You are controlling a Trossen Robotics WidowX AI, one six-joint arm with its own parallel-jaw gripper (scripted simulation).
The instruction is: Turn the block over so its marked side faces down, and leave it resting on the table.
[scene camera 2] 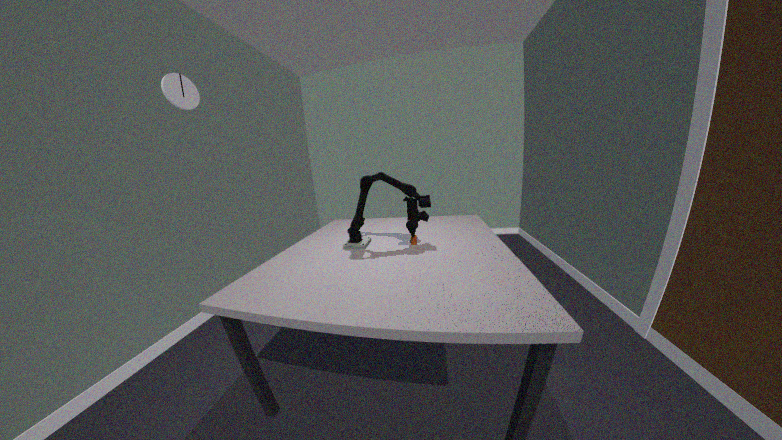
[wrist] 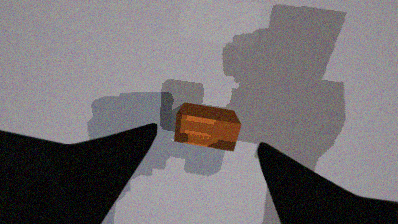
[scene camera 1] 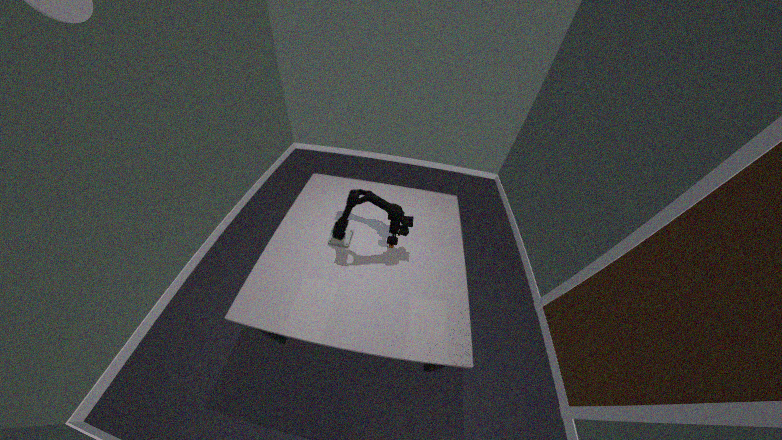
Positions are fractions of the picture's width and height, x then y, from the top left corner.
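Observation:
There's an orange block (wrist: 0.50,0.56) in the wrist camera, and the gripper (wrist: 0.52,0.61) is there too. The gripper is open and holds nothing.

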